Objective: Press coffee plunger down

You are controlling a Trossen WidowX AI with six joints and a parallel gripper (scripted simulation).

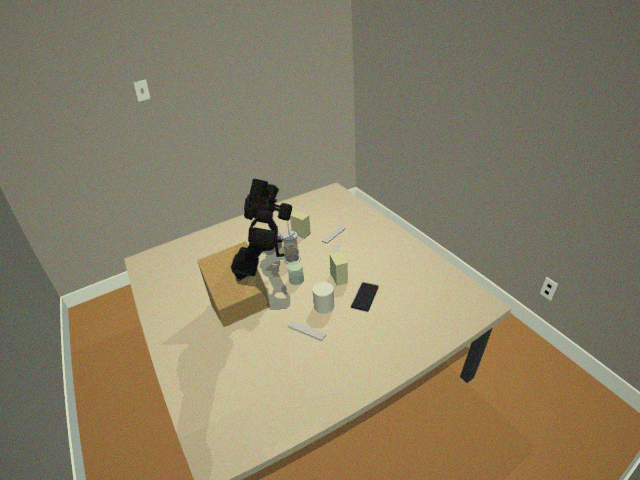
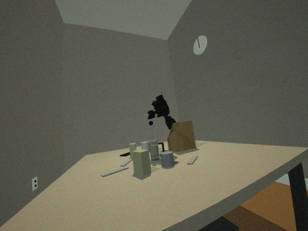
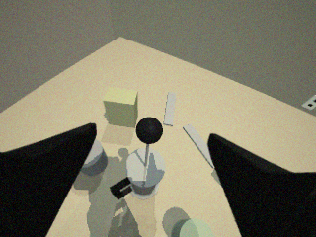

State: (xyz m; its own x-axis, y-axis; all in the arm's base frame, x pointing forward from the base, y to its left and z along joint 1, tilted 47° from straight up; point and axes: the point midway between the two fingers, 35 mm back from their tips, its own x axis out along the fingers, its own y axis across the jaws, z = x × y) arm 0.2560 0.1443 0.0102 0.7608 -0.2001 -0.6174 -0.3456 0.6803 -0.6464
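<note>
My gripper tip is 170 mm above the coffee press, 20 mm to the right of it and 10 mm short of it. The rest, counted from my gripper tip: white cylinder: 320 mm to the right, 240 mm below, 50 mm behind; green cylinder: 250 mm below, 120 mm to the right, 40 mm behind; black flat slab: 390 mm to the right, 290 mm below, 110 mm ahead.
</note>
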